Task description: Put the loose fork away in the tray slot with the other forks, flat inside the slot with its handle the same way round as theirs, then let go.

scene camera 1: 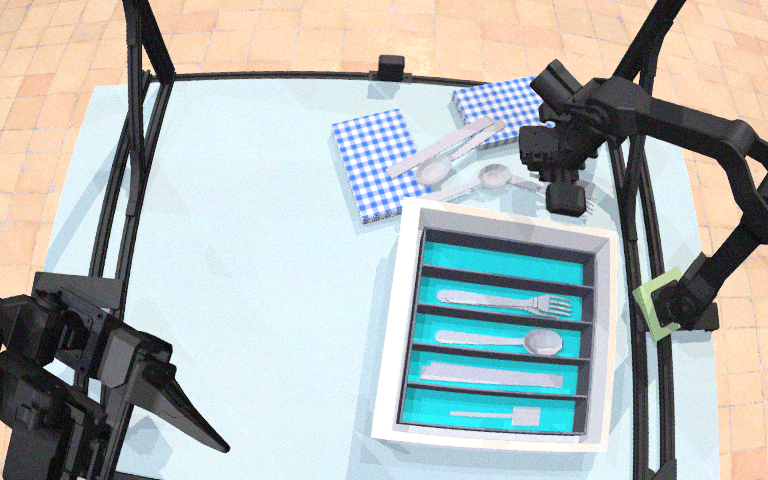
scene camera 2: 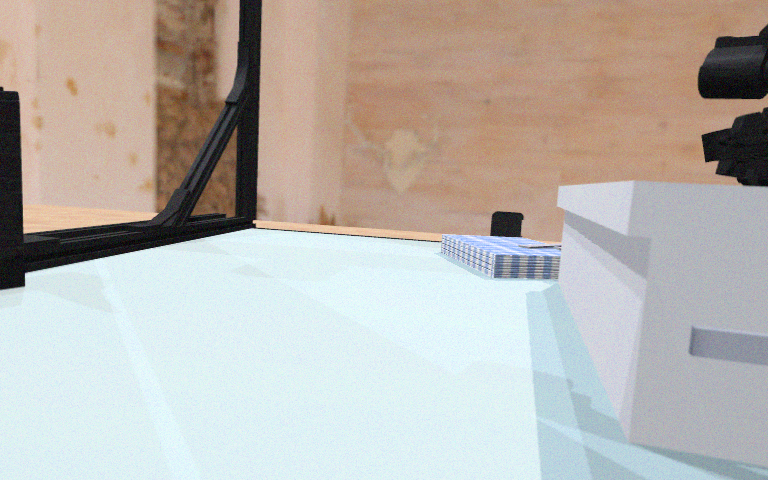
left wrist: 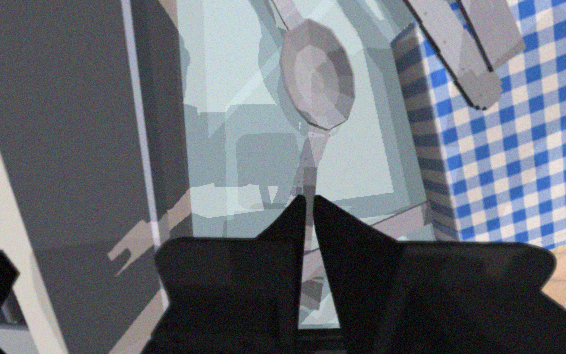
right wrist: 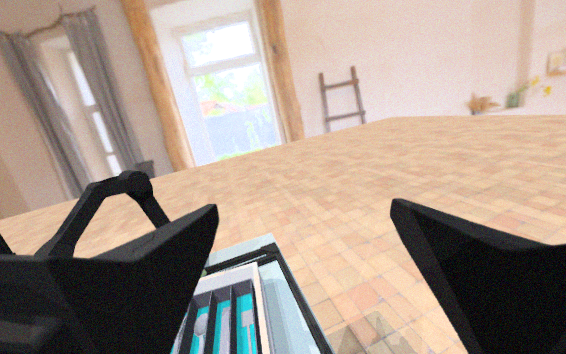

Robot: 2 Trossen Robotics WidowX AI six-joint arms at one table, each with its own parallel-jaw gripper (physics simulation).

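Note:
My left gripper (scene camera 1: pixel 560 189) (scene camera 2: pixel 747 169) (left wrist: pixel 308 201) is shut on the loose fork (scene camera 1: pixel 527 182) (left wrist: pixel 311 175), behind the tray's back wall. The handle points left in scene camera 1, toward a spoon bowl, and the tines show at the right, past the gripper. The fork looks a little above the table; the gripper hides its middle. The white tray (scene camera 1: pixel 390 339) (scene camera 2: pixel 707 254) has a fork slot, second from the back, where forks (scene camera 1: pixel 487 300) lie with handles left and tines right. My right gripper (scene camera 1: pixel 223 447) (right wrist: pixel 304 209) is open and empty at the front left.
Loose spoons (scene camera 1: pixel 494 175) (left wrist: pixel 320 75) and a knife (scene camera 1: pixel 441 147) lie behind the tray, near two checked cloth stacks (scene camera 1: pixel 373 158) (scene camera 2: pixel 509 263). Dark dividers (scene camera 1: pixel 504 314) separate the tray's slots; a spoon (scene camera 1: pixel 543 341), a knife (scene camera 1: pixel 492 375) and a spatula (scene camera 1: pixel 525 416) lie in front of the forks.

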